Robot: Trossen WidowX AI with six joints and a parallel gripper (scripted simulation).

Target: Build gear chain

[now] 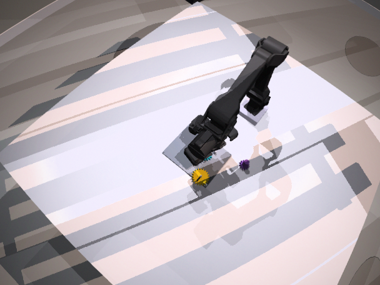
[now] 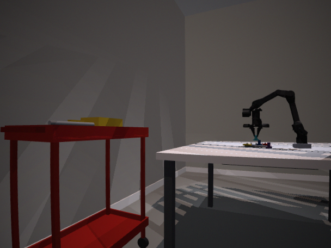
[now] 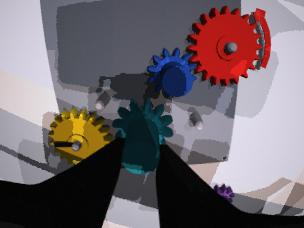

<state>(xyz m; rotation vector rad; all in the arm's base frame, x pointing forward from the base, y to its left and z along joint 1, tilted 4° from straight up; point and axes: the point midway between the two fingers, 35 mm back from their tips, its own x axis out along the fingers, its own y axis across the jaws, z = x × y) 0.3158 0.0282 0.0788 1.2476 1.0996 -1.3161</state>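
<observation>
Right now my gripper tip is 2 cm past the blue gear, 3 cm to the left of it and 5 cm above it. Also, from my gripper tip: teal gear 1 cm below; then grey board 4 cm to the right, 7 cm below; then yellow gear 6 cm ahead, 4 cm to the left, 6 cm below.
</observation>
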